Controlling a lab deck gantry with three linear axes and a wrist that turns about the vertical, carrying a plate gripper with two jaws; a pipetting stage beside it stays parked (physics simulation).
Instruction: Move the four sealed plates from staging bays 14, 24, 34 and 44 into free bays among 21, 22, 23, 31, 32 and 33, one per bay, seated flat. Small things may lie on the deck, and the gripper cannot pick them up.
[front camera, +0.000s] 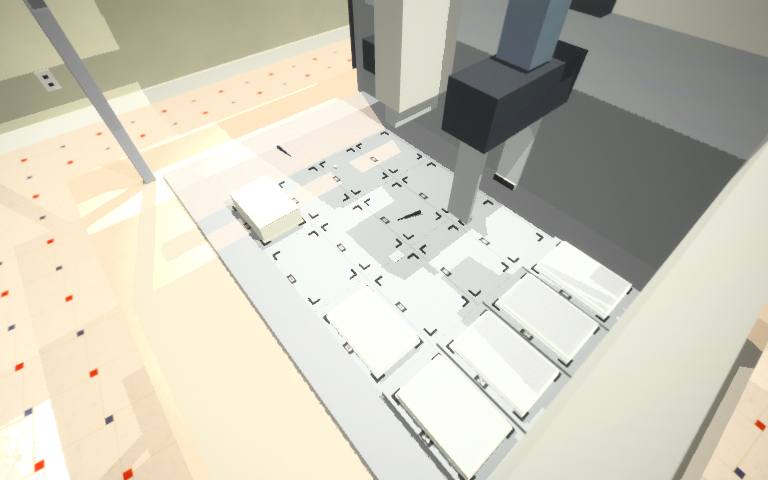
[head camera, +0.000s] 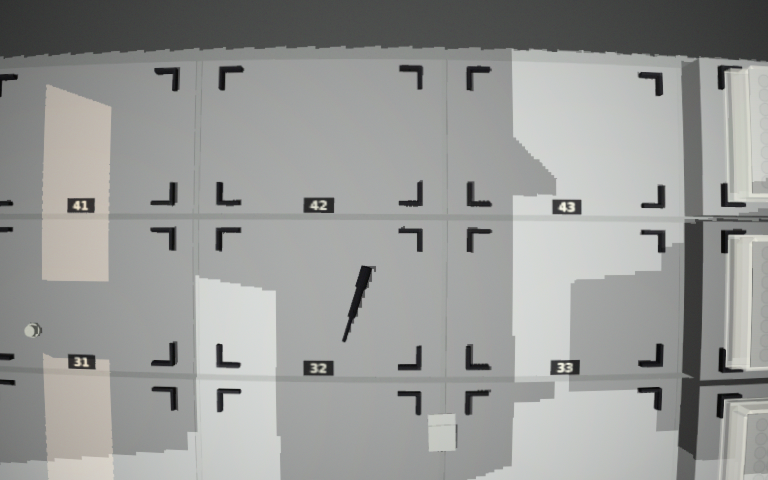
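Observation:
There is a tall box (front camera: 265, 207) that I can see, though in the head camera view the box is out of frame. A small pale square (head camera: 441, 427) is visible to me too. Bay 22 I find at (head camera: 270, 423) and again at (front camera: 368, 241), bay 23 at (head camera: 609, 422) and (front camera: 432, 301), and bay 33 at (head camera: 530, 292) and (front camera: 474, 267). I also see bay 34 (front camera: 587, 348), and with these things there is my own gripper (front camera: 482, 199).

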